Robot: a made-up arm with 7 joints.
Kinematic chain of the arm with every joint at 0, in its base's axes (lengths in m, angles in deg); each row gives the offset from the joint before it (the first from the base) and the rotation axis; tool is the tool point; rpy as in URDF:
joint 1: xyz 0 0 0 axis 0.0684 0.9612 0.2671
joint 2: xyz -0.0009 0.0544 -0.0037 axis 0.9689 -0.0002 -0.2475
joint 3: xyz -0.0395 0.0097 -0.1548 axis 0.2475 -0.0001 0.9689
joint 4: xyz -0.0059 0 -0.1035 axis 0.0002 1 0
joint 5: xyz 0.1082 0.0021 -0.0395 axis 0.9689 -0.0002 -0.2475
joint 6: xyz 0.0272 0 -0.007 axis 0.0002 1 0
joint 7: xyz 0.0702 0 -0.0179 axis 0.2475 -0.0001 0.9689
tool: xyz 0 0 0 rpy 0 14.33 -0.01
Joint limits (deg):
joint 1: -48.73..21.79
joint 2: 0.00..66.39
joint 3: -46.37..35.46
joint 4: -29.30..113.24
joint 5: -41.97..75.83
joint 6: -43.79..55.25
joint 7: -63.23..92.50
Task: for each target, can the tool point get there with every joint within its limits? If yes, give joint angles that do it. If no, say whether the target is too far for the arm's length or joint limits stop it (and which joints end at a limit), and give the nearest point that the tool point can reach.
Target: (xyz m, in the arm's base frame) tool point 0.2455 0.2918 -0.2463
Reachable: yes | joints -22.84 56.16 -29.63 15.00 15.47 40.71 39.15
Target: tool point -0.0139 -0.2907 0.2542
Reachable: no: joint limits stop it (at a limit: joint 1, joint 2, joint 3, joint 4) | nearest point 0.1547 -0.1143 -0.0611 | short by 0.399 m
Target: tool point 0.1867 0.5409 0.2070
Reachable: no: too far | nearest point 0.2045 0.4107 0.0840 | short by 0.180 m
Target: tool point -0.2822 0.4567 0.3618
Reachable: no: too far | nearest point -0.1709 0.4422 0.0000 | short by 0.379 m
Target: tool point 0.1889 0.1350 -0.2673
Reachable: yes | joints -4.48 10.57 5.79 -5.05 -25.62 -14.17 19.04
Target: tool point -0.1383 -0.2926 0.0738
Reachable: no: joint limits stop it (at a limit: joint 1, joint 2, joint 3, joint 4, joint 6) | nearest point -0.0054 -0.0924 -0.1917 | short by 0.358 m
